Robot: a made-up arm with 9 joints.
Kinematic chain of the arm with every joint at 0, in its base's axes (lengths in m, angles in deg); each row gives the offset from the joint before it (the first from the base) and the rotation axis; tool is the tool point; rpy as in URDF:
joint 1: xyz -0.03 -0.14 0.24 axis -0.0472 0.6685 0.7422
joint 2: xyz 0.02 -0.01 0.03 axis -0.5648 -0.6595 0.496
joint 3: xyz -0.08 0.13 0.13 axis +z
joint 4: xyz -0.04 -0.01 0 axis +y
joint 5: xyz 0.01 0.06 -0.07 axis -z
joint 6: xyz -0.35 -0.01 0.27 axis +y
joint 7: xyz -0.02 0 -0.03 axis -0.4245 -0.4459 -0.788
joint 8: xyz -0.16 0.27 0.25 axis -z
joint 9: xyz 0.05 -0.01 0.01 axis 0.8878 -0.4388 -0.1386
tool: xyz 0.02 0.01 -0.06 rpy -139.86 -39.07 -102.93
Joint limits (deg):
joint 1: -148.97..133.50
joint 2: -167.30..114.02
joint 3: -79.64..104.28
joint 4: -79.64..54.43
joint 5: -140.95..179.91
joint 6: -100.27..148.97
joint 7: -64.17..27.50
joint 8: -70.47..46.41
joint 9: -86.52..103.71
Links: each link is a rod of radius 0.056 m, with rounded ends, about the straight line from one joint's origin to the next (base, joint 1, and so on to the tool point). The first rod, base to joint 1, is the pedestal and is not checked.
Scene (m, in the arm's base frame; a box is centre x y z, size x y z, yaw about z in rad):
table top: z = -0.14
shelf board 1: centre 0.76 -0.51 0.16 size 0.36 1 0.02 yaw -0.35
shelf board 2: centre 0.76 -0.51 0.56 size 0.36 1 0.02 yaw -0.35
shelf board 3: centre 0.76 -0.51 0.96 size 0.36 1 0.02 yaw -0.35
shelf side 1: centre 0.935 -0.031 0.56 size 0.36 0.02 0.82 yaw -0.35
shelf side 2: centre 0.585 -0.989 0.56 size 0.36 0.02 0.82 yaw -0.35
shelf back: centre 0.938 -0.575 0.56 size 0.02 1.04 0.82 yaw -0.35
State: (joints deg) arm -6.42 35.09 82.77 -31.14 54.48 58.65 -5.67 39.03 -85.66
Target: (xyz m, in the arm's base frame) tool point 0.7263 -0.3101 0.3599
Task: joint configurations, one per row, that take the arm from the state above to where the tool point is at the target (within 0.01 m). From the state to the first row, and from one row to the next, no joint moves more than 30 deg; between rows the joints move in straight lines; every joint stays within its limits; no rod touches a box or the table.
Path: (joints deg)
1: -22.66 17.92 55.89 -41.41 43.85 70.77 -17.14 41.49 -85.95
2: -38.91 0.74 29.01 -51.69 33.22 82.89 -28.61 43.95 -86.23
3: -55.15 -16.43 2.13 -61.96 22.59 95.01 -40.08 46.41 -86.52
4: -78.60 1.40 -6.95 -66.38 20.24 99.45 -32.50 40.69 -85.48
5: -102.06 19.24 -16.03 -70.80 17.89 103.89 -24.92 34.98 -84.43
6: -125.51 37.07 -25.11 -75.22 15.53 108.33 -17.35 29.26 -83.39
7: -148.97 54.91 -34.19 -79.64 13.18 112.77 -9.77 23.54 -82.34
8: -147.19 51.77 -26.93 -79.64 19.41 86.23 2.65 30.11 -80.70
9: -145.42 48.62 -19.66 -79.64 25.63 59.70 15.08 36.69 -79.06
10: -143.64 45.48 -12.39 -79.64 31.86 33.16 27.50 43.26 -77.42

